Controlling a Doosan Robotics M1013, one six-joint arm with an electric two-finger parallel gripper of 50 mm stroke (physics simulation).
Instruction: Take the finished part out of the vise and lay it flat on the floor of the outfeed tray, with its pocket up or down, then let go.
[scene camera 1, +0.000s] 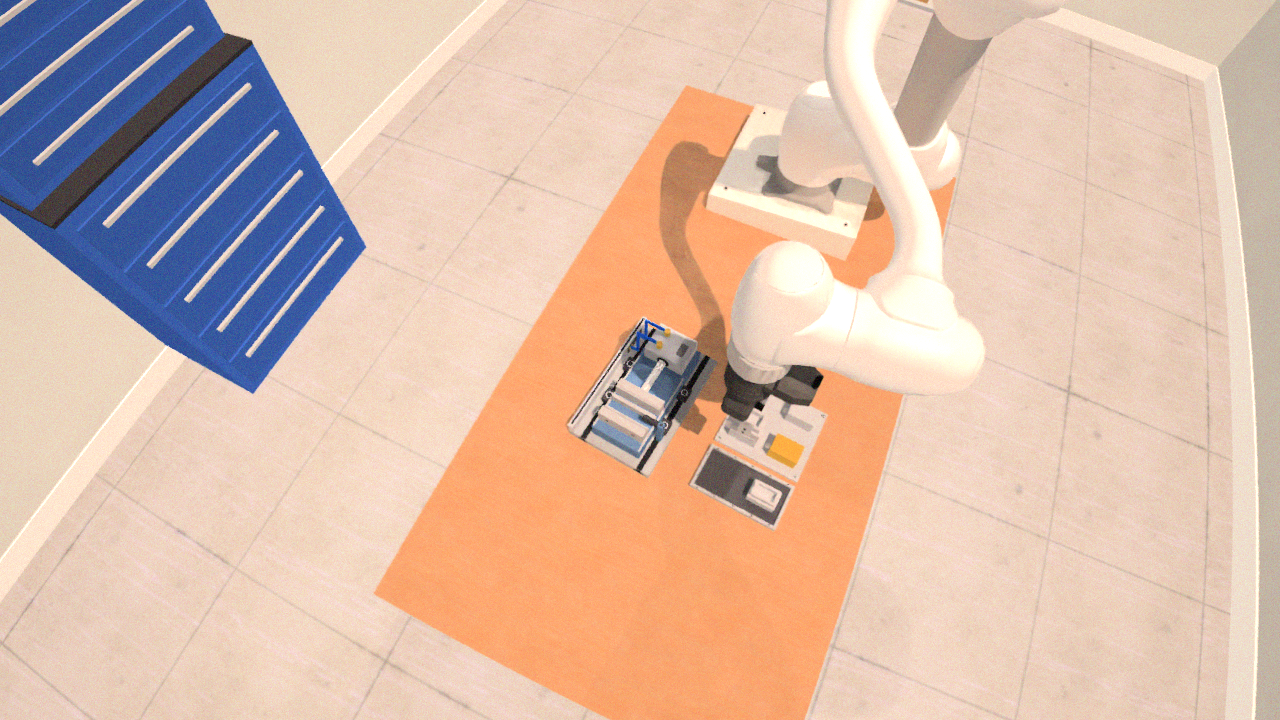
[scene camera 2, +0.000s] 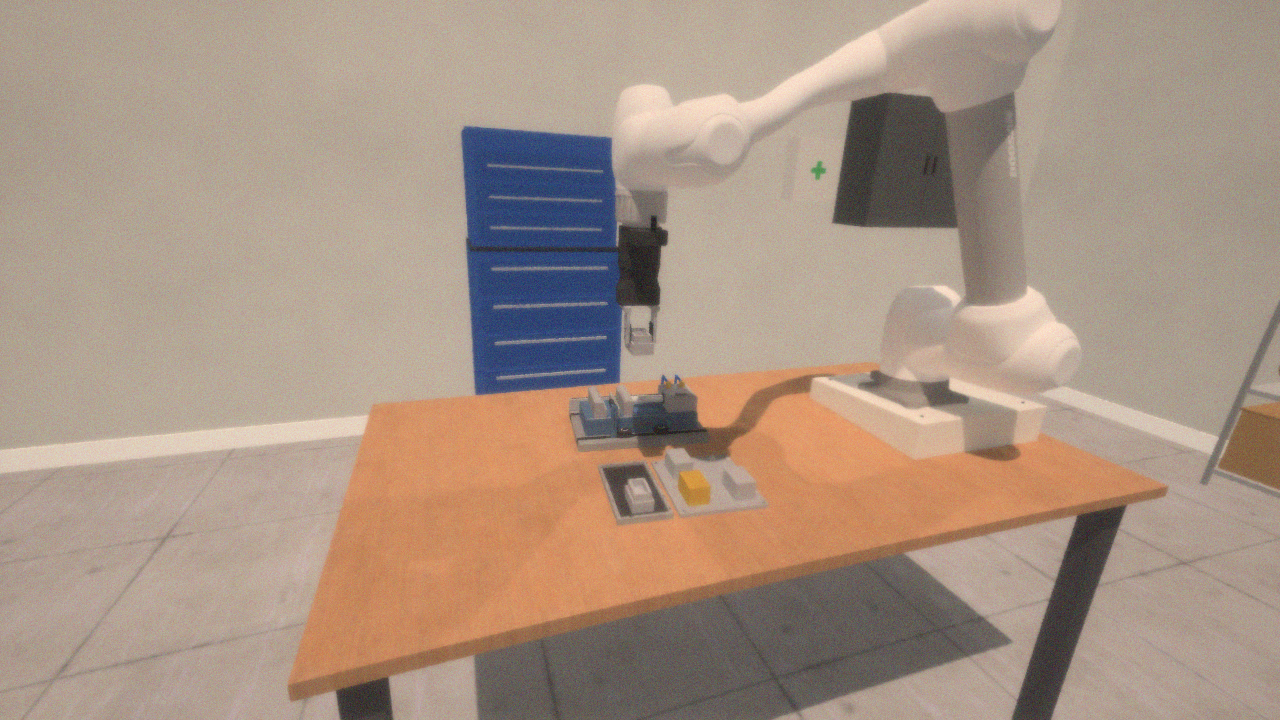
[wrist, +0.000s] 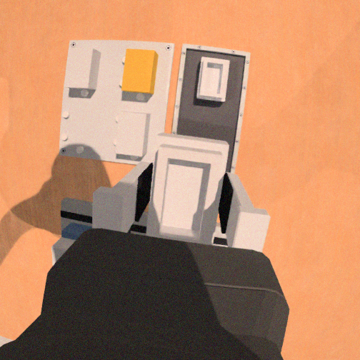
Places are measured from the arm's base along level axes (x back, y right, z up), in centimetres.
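Pixels of known places: gripper, fingertip midpoint: (scene camera 1: 749, 420) (scene camera 2: 639, 341); arm's base, link origin: (scene camera 1: 805, 180) (scene camera 2: 910, 395).
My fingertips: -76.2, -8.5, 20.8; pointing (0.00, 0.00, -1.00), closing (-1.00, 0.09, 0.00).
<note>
For each thing: its middle in the pictures, then the offset to it from my fingertips, as dx, dy, dz. "spot": a spot on its surface instead.
- finished part, body centre: (scene camera 1: 747, 419) (scene camera 2: 639, 341) +0.0, +0.3, +0.0
- second pocketed part, body centre: (scene camera 2: 639, 494) (scene camera 1: 764, 494) -2.0, -8.9, -26.0
- vise, body centre: (scene camera 1: 645, 389) (scene camera 2: 637, 409) +7.9, +21.5, -23.4
- light plate, surface spot: (scene camera 1: 811, 436) spot: +14.5, -14.0, -27.5
- yellow block, body centre: (scene camera 2: 693, 487) (scene camera 1: 785, 451) +8.3, -9.7, -25.8
My gripper (scene camera 2: 640, 334) (wrist: 186, 186) is shut on the finished part (scene camera 2: 639, 342) (wrist: 182, 197), a pale block with a rectangular pocket facing up. It holds the part roughly level, high above the table. In the wrist view the part overlaps the near end of the outfeed tray (scene camera 1: 723, 474) (scene camera 2: 621, 480) (wrist: 207, 125), a shallow dark-floored tray with a light rim. A second pocketed part (scene camera 1: 764, 494) (scene camera 2: 638, 495) (wrist: 213, 79) lies in the tray's far end, pocket up. The vise (scene camera 1: 657, 380) (scene camera 2: 637, 418) stands beside the tray, its jaws apart with no part between them.
A light plate (scene camera 1: 811, 436) (wrist: 107, 107) lies beside the tray, bearing a yellow block (scene camera 1: 785, 450) (scene camera 2: 693, 488) (wrist: 139, 71) and grey blocks (scene camera 2: 738, 482) (wrist: 131, 134). Blue-handled fittings (scene camera 1: 646, 334) stick up at one end of the vise. The robot's white base (scene camera 1: 769, 219) (scene camera 2: 975, 437) stands farther back.
</note>
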